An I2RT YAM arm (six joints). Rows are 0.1 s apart.
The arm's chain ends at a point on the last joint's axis. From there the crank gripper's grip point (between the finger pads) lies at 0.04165 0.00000 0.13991 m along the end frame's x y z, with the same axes.
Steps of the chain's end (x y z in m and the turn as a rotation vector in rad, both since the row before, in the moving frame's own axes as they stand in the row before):
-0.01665 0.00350 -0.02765 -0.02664 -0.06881 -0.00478
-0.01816 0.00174 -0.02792 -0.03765 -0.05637 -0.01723
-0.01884 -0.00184 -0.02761 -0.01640 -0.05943 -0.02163
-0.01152 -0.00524 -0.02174 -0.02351 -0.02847 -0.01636
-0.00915 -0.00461 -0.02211 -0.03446 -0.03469 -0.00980
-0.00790 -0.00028 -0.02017 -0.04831 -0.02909 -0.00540
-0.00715 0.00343 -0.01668 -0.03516 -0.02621 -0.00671
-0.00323 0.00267 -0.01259 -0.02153 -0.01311 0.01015
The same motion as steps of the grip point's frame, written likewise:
-0.02636 0.00709 -0.02516 -0.02664 -0.06881 -0.00478
-0.02607 0.00640 -0.02588 -0.03765 -0.05637 -0.01723
-0.02721 -0.00034 -0.02539 -0.01640 -0.05943 -0.02163
-0.01550 -0.00259 -0.02064 -0.02351 -0.02847 -0.01636
-0.01400 -0.00015 -0.02083 -0.03446 -0.03469 -0.00980
-0.01197 0.00629 -0.01918 -0.04831 -0.02909 -0.00540
-0.01081 0.00810 -0.01572 -0.03516 -0.02621 -0.00671
-0.00509 0.00610 -0.01209 -0.02153 -0.01311 0.01015

